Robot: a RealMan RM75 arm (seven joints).
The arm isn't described. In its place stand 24 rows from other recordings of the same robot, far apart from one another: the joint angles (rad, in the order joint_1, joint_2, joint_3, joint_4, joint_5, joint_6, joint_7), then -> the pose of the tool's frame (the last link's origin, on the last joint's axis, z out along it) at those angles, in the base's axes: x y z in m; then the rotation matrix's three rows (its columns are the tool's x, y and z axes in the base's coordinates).
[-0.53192 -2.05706 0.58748 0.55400 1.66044 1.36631 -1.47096] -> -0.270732 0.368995 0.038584; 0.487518 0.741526 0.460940; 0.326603 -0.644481 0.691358; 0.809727 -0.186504 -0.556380
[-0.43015 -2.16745 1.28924 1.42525 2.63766 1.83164 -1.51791] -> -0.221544 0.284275 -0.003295; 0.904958 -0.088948 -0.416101; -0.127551 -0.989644 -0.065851; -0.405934 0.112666 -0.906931
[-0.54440 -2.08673 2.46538 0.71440 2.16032 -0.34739 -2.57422] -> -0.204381 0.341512 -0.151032; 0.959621 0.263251 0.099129; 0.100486 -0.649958 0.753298; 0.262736 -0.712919 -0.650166
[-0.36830 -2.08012 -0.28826 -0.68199 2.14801 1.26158 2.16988] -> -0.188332 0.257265 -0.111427; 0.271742 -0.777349 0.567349; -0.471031 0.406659 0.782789; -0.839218 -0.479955 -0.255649
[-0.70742 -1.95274 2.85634 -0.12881 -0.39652 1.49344 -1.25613] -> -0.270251 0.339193 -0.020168; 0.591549 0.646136 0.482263; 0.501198 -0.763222 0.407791; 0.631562 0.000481 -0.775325
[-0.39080 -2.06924 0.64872 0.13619 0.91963 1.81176 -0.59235] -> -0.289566 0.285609 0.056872; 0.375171 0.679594 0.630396; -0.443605 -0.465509 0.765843; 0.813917 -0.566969 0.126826
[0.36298 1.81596 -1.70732 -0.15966 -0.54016 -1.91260 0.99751] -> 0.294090 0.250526 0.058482; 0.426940 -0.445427 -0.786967; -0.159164 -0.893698 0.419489; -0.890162 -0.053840 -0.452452
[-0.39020 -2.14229 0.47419 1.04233 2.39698 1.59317 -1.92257] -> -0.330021 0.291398 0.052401; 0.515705 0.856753 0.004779; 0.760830 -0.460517 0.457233; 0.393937 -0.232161 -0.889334
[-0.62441 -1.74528 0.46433 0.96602 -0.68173 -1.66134 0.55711] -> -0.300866 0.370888 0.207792; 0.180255 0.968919 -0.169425; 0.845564 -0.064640 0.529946; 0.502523 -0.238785 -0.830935
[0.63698 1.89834 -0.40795 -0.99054 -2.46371 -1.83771 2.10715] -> 0.279134 0.347715 0.139453; 0.558763 -0.828949 -0.025048; -0.768506 -0.528901 0.360085; -0.311740 -0.181953 -0.932583
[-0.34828 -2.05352 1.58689 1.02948 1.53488 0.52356 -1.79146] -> -0.223517 0.386480 -0.025189; 0.753699 0.646498 0.118232; 0.360693 -0.557277 0.747892; 0.549398 -0.521040 -0.653206
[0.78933 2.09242 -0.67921 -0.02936 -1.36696 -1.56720 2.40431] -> 0.169220 0.357838 -0.044468; -0.429838 -0.431317 -0.793225; -0.885849 0.031498 0.462903; -0.174672 0.901650 -0.395621
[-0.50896 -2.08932 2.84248 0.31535 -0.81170 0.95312 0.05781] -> -0.264428 0.297370 -0.129674; 0.911032 0.270020 0.311625; -0.036943 -0.699263 0.713909; 0.410678 -0.661906 -0.627076
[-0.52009 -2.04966 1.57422 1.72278 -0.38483 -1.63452 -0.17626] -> -0.144694 0.334651 0.027342; 0.458190 0.717955 -0.524025; 0.878932 -0.278120 0.387463; 0.132439 -0.638114 -0.758466
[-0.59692 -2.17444 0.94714 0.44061 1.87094 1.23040 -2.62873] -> -0.239491 0.326727 -0.098227; -0.283813 0.899476 0.332254; 0.935369 0.183443 0.302381; 0.211035 0.396599 -0.893406
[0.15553 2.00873 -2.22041 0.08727 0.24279 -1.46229 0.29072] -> 0.404460 0.180218 -0.008740; 0.816863 -0.562104 -0.129515; -0.149986 -0.423781 0.893260; -0.556991 -0.710246 -0.430479
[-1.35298 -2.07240 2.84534 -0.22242 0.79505 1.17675 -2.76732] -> -0.174774 0.413166 -0.068265; 0.233671 0.843478 -0.483677; 0.964480 -0.264101 0.005392; -0.123191 -0.467757 -0.875230
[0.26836 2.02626 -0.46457 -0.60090 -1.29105 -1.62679 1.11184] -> 0.325710 0.285962 0.126851; 0.500044 -0.681920 -0.533799; 0.177698 -0.522484 0.833927; -0.847572 -0.511855 -0.140090
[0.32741 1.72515 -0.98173 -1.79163 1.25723 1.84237 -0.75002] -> 0.170976 0.290555 0.189022; 0.904354 -0.417556 0.088270; -0.416605 -0.818793 0.394992; -0.092656 -0.393986 -0.914434
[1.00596 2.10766 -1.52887 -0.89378 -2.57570 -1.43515 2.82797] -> 0.117337 0.384175 -0.073919; 0.640218 -0.562545 0.523130; -0.696303 -0.712594 0.085866; 0.324475 -0.419229 -0.847917
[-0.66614 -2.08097 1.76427 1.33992 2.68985 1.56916 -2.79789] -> -0.159911 0.328763 -0.052788; 0.675965 0.386402 -0.627507; 0.581136 -0.803116 0.131476; -0.453158 -0.453540 -0.767430
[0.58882 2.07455 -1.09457 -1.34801 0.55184 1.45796 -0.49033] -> 0.203568 0.384314 0.054818; 0.595029 -0.735266 0.324539; -0.786877 -0.450765 0.421468; -0.163600 -0.506158 -0.846782
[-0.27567 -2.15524 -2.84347 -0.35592 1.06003 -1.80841 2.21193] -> -0.321634 0.250573 0.091472; 0.233410 0.829490 0.507411; -0.458699 -0.366189 0.809630; 0.857388 -0.421725 0.295014
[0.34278 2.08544 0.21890 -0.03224 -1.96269 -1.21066 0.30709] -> 0.373950 0.272457 -0.027633; 0.767574 -0.635916 -0.080258; -0.139314 -0.287742 0.947521; -0.625637 -0.716111 -0.309456
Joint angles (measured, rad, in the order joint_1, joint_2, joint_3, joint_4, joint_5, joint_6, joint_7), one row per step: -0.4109 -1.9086 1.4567 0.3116 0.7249 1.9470 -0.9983; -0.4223 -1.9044 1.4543 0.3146 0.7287 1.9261 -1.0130; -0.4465 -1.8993 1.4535 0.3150 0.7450 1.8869 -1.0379; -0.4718 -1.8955 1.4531 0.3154 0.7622 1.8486 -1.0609; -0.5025 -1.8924 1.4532 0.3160 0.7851 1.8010 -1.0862; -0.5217 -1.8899 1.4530 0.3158 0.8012 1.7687 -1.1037; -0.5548 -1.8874 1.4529 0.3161 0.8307 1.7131 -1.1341; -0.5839 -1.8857 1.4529 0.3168 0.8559 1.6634 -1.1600; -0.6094 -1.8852 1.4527 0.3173 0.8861 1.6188 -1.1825; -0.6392 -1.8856 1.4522 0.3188 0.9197 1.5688 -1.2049; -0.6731 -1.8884 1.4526 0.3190 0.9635 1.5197 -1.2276
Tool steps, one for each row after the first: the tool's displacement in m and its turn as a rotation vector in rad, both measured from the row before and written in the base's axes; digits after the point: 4 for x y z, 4 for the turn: 0.0015 0.0056 0.0002 -0.0079 0.0121 0.0080; 0.0032 0.0096 -0.0024 -0.0238 0.0286 0.0129; 0.0039 0.0095 -0.0028 -0.0220 0.0285 0.0105; 0.0049 0.0112 -0.0042 -0.0243 0.0367 0.0123; 0.0027 0.0071 -0.0027 -0.0154 0.0257 0.0109; 0.0050 0.0118 -0.0052 -0.0257 0.0445 0.0182; 0.0046 0.0103 -0.0045 -0.0182 0.0392 0.0163; 0.0037 0.0083 -0.0050 -0.0179 0.0406 0.0132; 0.0050 0.0095 -0.0055 -0.0145 0.0457 0.0111; 0.0060 0.0088 -0.0074 -0.0193 0.0527 0.0045
